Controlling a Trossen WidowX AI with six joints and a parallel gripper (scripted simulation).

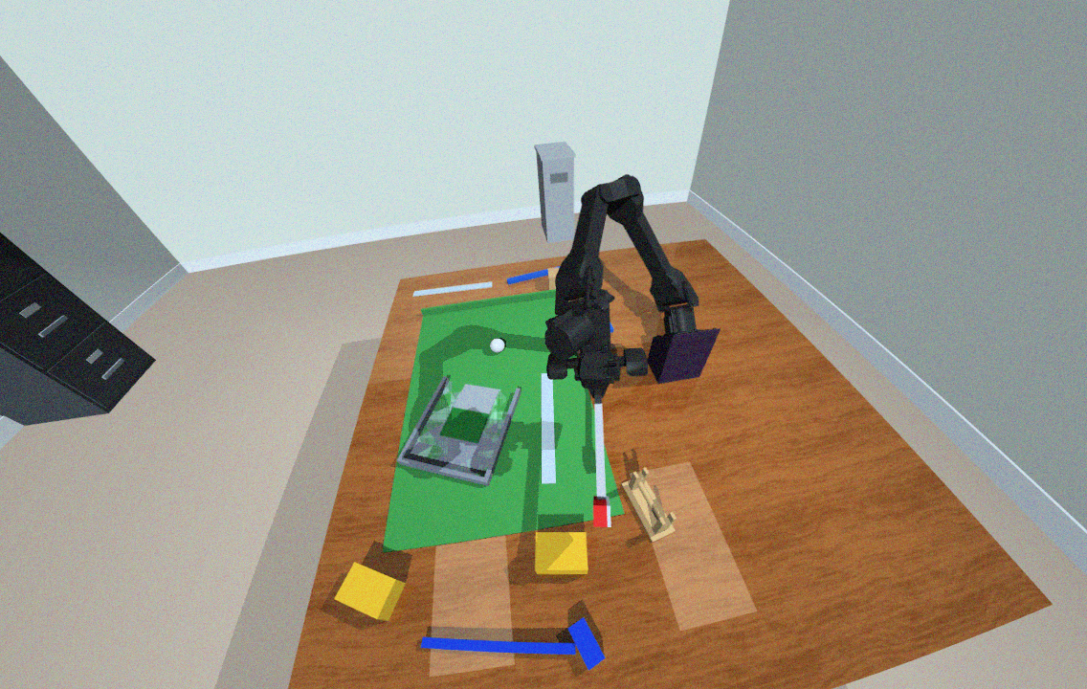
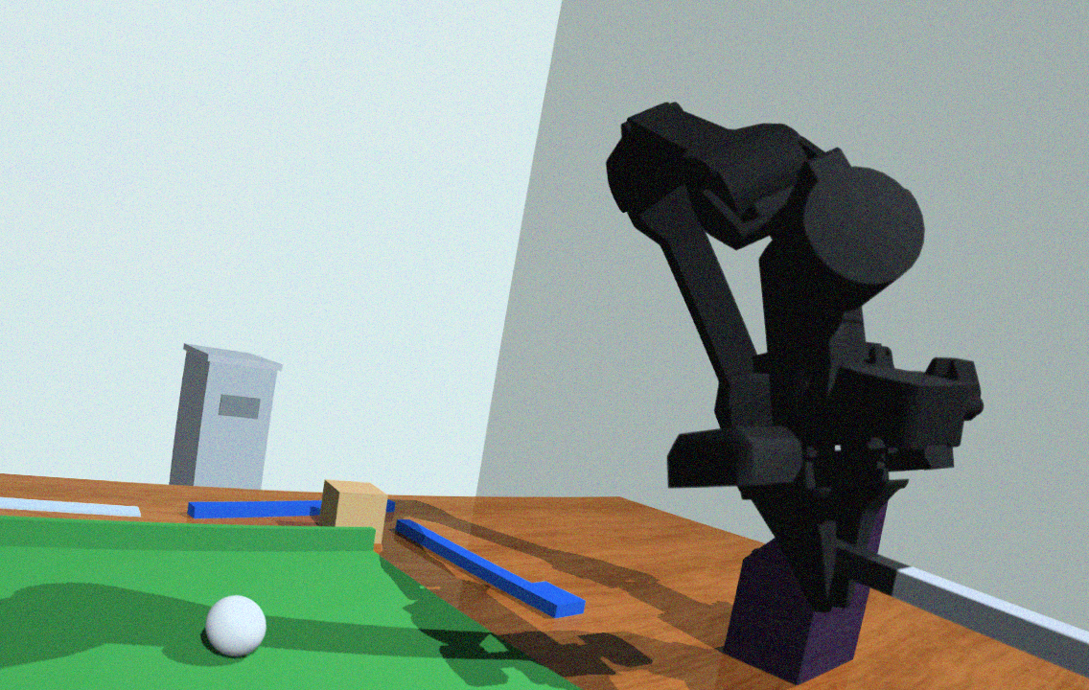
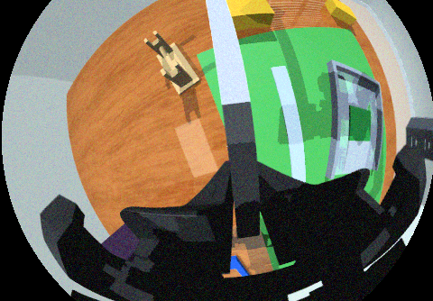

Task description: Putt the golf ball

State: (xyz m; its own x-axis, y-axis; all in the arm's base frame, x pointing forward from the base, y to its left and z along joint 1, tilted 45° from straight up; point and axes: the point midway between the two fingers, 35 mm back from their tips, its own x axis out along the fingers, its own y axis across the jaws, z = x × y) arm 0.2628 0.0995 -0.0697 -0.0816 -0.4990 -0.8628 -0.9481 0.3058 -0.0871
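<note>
Right now my gripper tip is 11 cm to the right of the red putter, 3 cm short of it and 2 cm below it. Also, from my gripper tip: wooden stand: 19 cm to the left, 10 cm below, 5 cm behind; blue putter: 35 cm to the left, 24 cm ahead, 12 cm below; white golf ball: 32 cm to the right, 19 cm ahead, 11 cm below.
</note>
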